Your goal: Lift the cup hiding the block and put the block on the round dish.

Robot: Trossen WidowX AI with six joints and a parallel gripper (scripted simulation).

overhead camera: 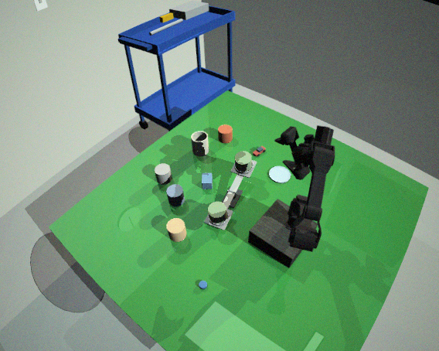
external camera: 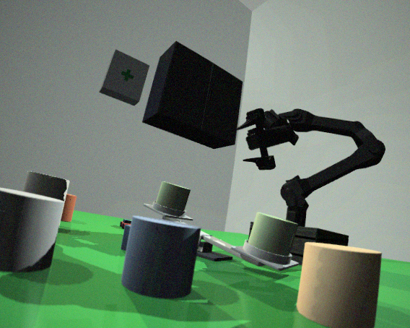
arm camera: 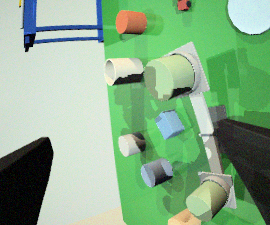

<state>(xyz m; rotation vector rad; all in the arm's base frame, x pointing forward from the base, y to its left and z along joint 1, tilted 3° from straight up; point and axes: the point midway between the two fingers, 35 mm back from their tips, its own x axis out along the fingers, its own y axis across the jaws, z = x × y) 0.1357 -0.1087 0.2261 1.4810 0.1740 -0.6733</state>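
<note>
My gripper tip is 25 cm above the block, 20 cm to the right of it and 15 cm short of it. Also, from my gripper tip: round pale blue dish 29 cm below, 15 cm to the right, 3 cm ahead; then pale green cup 18 cm below, 17 cm ahead, 7 cm to the right; then balance 25 cm below, 16 cm ahead, 7 cm to the left.
</note>
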